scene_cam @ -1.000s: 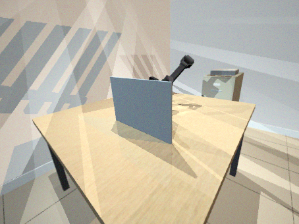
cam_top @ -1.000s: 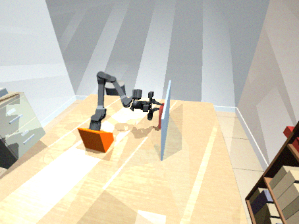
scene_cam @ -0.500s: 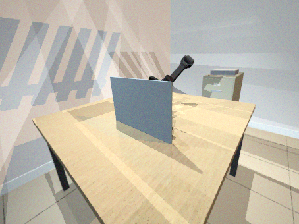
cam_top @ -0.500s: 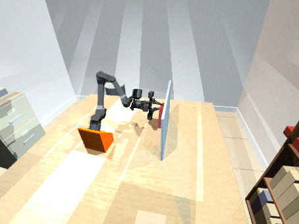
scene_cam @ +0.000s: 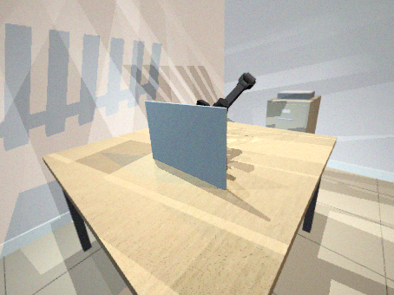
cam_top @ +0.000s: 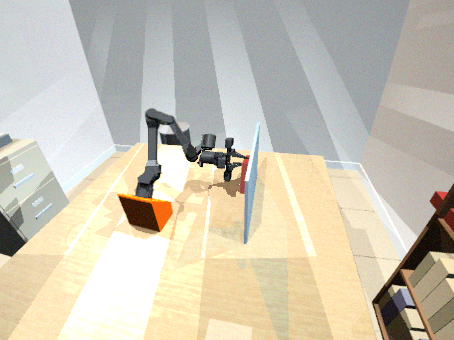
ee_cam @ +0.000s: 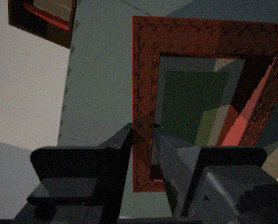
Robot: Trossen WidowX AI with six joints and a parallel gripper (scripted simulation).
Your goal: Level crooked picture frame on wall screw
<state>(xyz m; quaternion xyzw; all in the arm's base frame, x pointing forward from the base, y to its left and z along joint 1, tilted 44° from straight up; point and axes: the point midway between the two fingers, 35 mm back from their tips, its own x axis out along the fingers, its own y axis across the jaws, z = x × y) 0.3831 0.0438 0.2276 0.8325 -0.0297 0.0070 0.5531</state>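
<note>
The red picture frame is 5 cm below my gripper tip and 2 cm to the right of it. From my gripper tip the other things lie so: pale blue wall panel: 6 cm below, 2 cm to the right, 2 cm ahead.
</note>
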